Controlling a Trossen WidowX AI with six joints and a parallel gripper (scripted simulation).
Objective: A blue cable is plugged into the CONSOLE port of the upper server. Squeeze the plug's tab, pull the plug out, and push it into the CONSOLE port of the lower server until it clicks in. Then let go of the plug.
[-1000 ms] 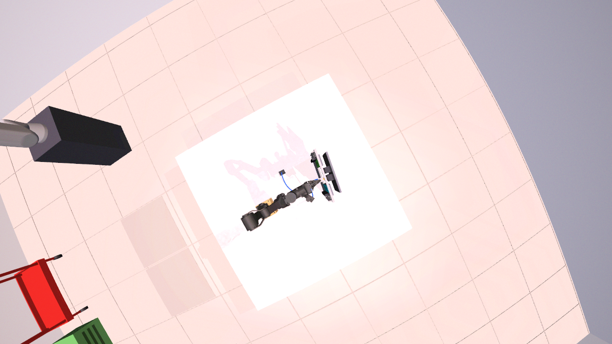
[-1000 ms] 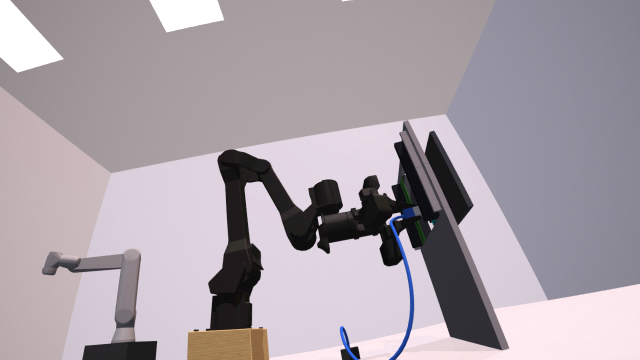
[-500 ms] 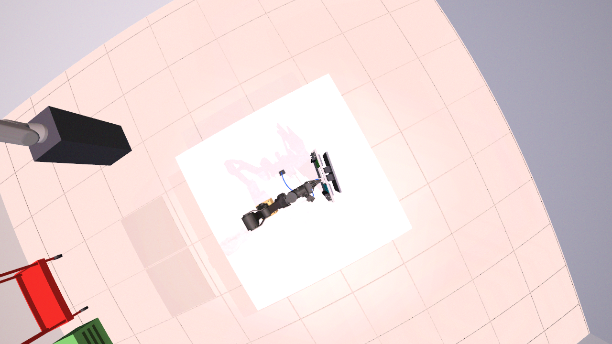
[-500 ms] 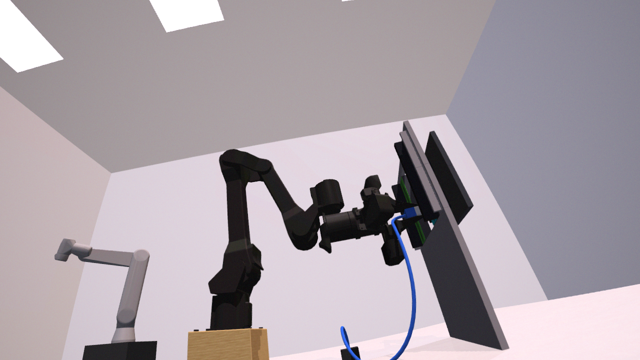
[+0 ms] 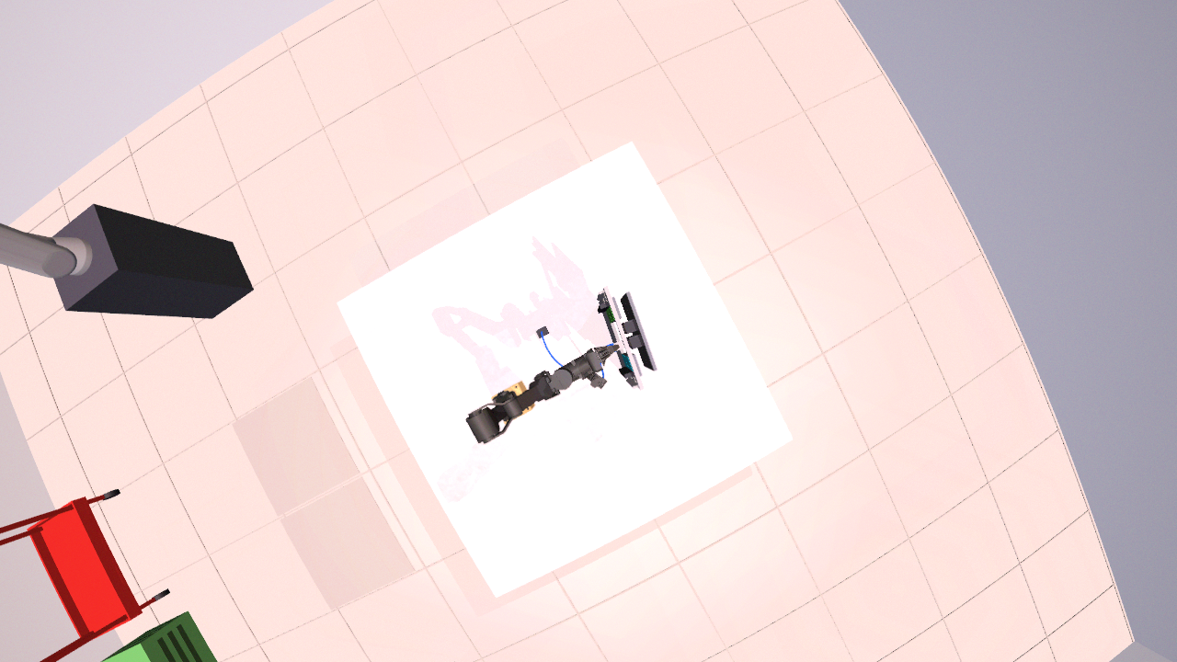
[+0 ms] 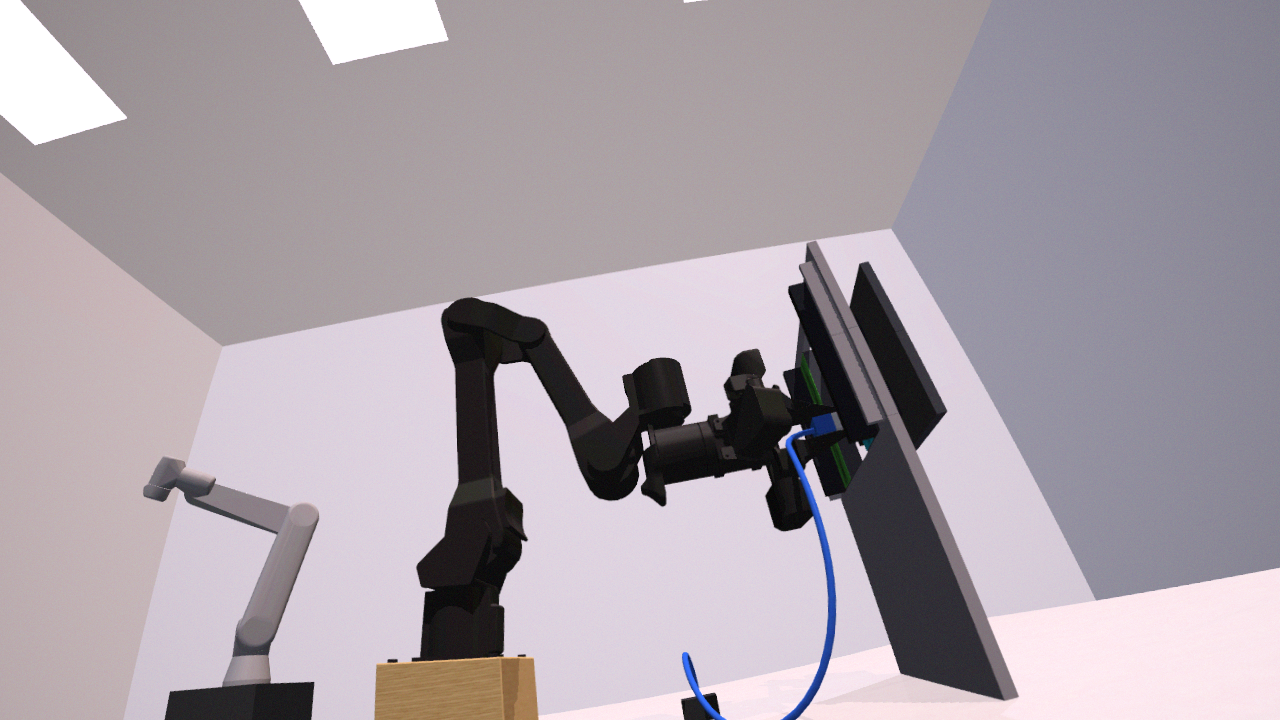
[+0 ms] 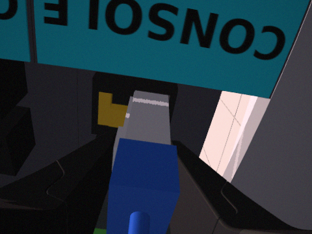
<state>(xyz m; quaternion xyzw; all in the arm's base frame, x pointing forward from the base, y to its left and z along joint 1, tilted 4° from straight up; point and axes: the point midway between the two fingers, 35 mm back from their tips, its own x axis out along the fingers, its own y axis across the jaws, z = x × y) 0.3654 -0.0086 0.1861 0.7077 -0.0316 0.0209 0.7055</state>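
Right now the blue plug is right at my gripper tip. From my gripper tip the other things lie so: dark rack panel: 5 cm ahead, 1 cm to the left, 5 cm above; black block: 20 cm behind, 17 cm to the left, 24 cm below.
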